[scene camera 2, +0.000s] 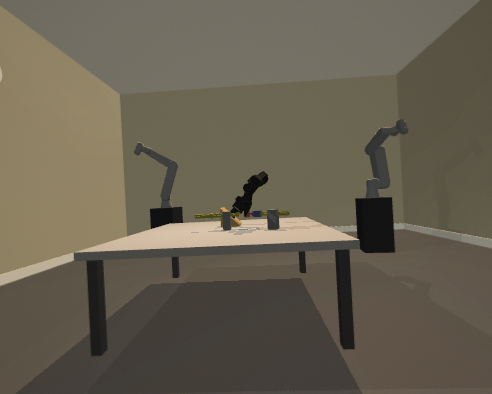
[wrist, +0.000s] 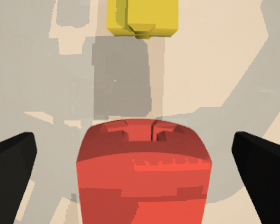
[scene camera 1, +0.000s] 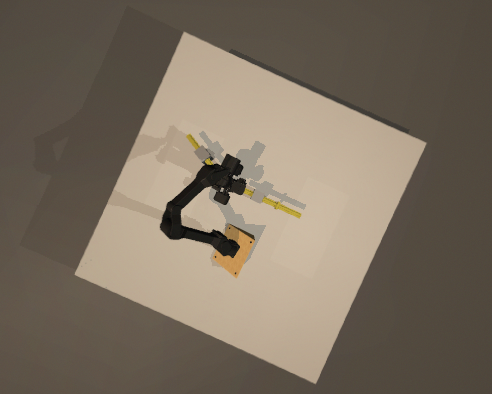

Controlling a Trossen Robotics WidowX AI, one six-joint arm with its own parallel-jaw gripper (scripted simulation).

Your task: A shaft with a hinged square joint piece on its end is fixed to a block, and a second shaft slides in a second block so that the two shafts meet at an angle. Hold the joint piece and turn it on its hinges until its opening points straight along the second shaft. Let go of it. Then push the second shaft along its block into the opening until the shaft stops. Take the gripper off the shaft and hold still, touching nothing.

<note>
My gripper (wrist: 135, 143) is open, holding nothing. Further things: a red joint piece (wrist: 136, 163).
</note>
